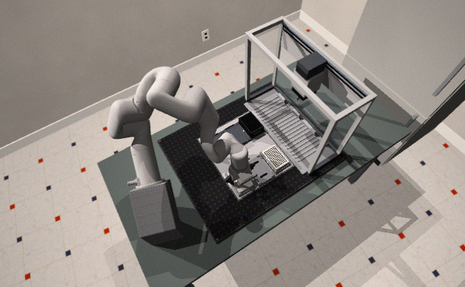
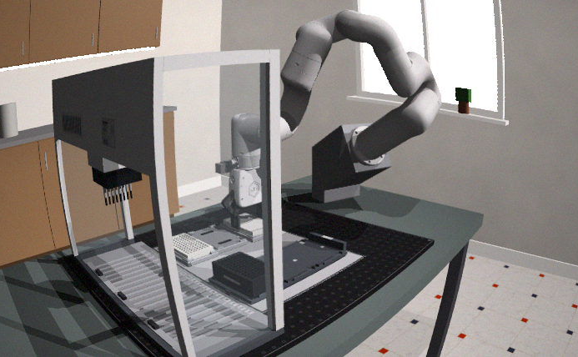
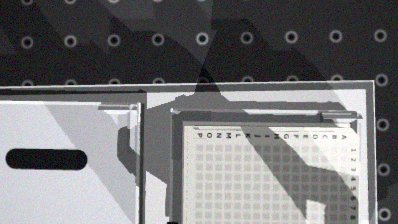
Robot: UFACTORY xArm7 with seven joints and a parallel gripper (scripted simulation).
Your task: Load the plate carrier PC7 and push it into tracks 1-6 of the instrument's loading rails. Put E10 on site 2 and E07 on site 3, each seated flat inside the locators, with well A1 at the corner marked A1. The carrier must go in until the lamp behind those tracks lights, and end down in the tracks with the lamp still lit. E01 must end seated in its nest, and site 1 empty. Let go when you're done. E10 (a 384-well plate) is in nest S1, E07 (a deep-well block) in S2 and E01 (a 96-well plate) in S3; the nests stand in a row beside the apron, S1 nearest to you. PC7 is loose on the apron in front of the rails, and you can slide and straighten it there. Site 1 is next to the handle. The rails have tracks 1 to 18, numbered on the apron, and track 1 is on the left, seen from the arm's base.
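Right now the nest S1 is 2 cm below my hand. Round my hand: nest S2 (11 cm ahead, 2 cm to the left, 2 cm below); white 96-well plate E01 (21 cm ahead, 5 cm to the left, 1 cm below); plate carrier PC7 (25 cm to the left, 6 cm ahead, 1 cm below).
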